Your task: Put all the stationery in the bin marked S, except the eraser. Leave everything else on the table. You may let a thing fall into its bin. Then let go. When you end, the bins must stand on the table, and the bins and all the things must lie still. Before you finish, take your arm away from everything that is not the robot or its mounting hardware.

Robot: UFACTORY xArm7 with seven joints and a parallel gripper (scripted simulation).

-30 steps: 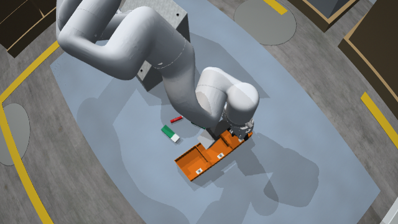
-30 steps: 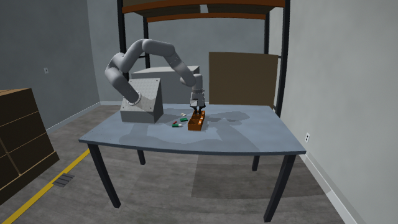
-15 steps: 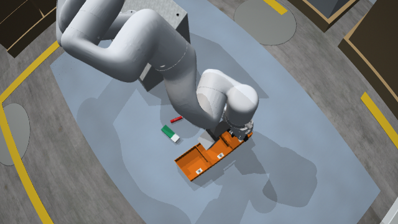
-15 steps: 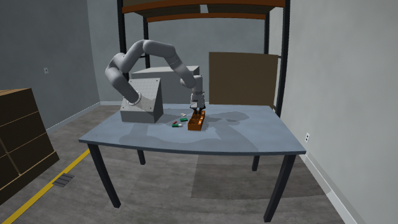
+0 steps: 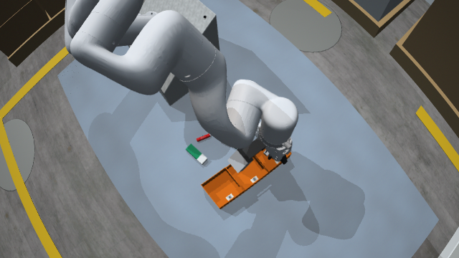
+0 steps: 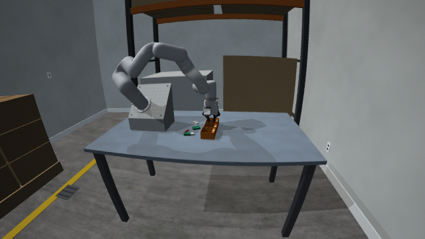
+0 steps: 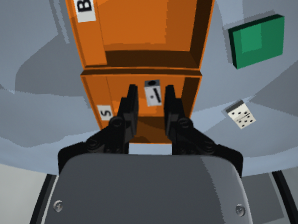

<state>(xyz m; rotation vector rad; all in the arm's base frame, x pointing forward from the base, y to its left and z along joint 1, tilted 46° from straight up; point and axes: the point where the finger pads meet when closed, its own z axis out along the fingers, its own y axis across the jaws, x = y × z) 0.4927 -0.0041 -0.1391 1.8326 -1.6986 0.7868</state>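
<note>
The grey sharpener lies 2 cm below my hand. From my hand the other things lie so: dotted domino: 13 cm behind, 3 cm to the left, 3 cm below; then orange bin: 8 cm to the right, 1 cm below, 1 cm ahead; then green block: 9 cm behind, 6 cm to the right, 3 cm below.
</note>
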